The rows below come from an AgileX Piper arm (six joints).
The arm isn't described. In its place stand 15 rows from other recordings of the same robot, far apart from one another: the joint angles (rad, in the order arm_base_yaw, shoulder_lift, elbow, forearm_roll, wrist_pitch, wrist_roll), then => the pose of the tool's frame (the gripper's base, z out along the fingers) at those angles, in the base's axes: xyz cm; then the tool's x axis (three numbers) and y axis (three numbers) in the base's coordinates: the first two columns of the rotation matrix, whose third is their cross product.
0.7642 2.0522 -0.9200 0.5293 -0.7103 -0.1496 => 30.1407 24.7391 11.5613 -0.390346 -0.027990 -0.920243 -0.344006 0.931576 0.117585
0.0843 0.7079 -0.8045 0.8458 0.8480 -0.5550 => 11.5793 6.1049 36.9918 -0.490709 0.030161 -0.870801 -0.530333 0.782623 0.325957
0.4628 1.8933 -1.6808 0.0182 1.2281 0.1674 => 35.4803 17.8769 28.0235 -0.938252 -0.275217 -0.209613 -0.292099 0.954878 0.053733
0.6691 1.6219 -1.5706 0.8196 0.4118 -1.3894 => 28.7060 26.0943 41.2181 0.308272 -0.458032 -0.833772 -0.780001 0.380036 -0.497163
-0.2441 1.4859 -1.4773 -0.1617 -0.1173 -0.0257 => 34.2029 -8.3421 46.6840 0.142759 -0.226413 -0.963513 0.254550 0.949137 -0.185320
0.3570 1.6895 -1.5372 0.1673 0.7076 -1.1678 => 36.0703 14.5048 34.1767 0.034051 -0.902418 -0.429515 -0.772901 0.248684 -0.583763
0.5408 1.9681 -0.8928 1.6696 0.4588 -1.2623 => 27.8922 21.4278 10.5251 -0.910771 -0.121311 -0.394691 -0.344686 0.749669 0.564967
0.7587 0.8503 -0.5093 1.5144 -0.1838 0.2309 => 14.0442 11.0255 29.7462 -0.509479 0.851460 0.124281 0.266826 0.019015 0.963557
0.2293 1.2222 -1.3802 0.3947 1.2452 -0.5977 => 21.1870 8.3496 41.3661 -0.536066 -0.554148 -0.636831 -0.728728 0.684573 0.017731
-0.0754 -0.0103 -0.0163 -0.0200 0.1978 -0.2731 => 5.4344 -0.4464 20.1391 -0.102927 -0.281593 -0.953998 0.051734 0.956278 -0.287847
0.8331 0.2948 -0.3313 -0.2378 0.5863 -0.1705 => 5.4770 4.2628 25.5553 -0.035905 -0.572195 -0.819332 -0.716121 0.586585 -0.378270
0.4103 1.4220 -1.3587 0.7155 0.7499 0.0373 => 27.1862 16.2626 39.0770 -0.815393 0.199121 -0.543586 -0.285233 0.678913 0.676549
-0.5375 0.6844 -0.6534 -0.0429 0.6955 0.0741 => 10.8459 -6.7557 31.3252 -0.489918 0.339889 -0.802780 0.551371 0.834094 0.016658
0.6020 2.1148 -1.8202 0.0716 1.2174 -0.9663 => 36.1162 25.5556 22.4711 -0.016579 -0.990042 -0.139791 -0.996469 0.027869 -0.079199
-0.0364 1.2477 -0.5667 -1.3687 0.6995 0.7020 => 21.5980 -6.5300 23.2268 -0.842579 -0.412346 -0.346456 0.004761 0.637558 -0.770388
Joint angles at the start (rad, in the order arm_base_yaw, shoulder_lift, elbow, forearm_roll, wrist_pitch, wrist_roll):
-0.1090, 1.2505, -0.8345, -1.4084, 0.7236, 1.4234
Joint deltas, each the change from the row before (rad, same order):
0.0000, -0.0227, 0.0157, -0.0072, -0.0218, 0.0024
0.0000, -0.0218, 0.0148, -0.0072, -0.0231, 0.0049
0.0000, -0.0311, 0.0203, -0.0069, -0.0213, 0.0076
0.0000, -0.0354, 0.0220, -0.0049, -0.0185, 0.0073
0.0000, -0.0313, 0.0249, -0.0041, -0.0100, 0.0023
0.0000, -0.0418, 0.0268, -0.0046, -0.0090, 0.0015
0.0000, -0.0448, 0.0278, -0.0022, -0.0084, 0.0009
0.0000, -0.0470, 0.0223, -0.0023, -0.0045, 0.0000
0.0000, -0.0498, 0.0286, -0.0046, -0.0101, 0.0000
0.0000, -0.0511, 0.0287, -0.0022, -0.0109, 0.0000
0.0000, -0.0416, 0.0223, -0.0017, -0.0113, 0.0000
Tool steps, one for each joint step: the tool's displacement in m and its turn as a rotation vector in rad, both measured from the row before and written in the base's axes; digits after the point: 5 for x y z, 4 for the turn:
-0.00410, 0.00187, 0.00110, 0.0004, -0.0121, 0.0219
-0.00378, 0.00196, 0.00102, 0.0023, -0.0139, 0.0223
-0.00616, 0.00213, 0.00142, 0.0033, -0.0190, 0.0197
-0.00733, 0.00210, 0.00157, 0.0038, -0.0209, 0.0167
-0.00727, 0.00150, -0.00056, -0.0004, -0.0091, 0.0100
-0.00941, 0.00166, 0.00087, -0.0027, -0.0168, 0.0094
-0.01003, 0.00171, 0.00061, -0.0013, -0.0185, 0.0084
-0.01024, 0.00144, 0.00233, -0.0039, -0.0250, 0.0049
-0.01067, 0.00190, 0.00040, -0.0048, -0.0220, 0.0108
-0.01072, 0.00198, -0.00010, -0.0026, -0.0235, 0.0110
-0.00839, 0.00177, -0.00017, -0.0020, -0.0205, 0.0113

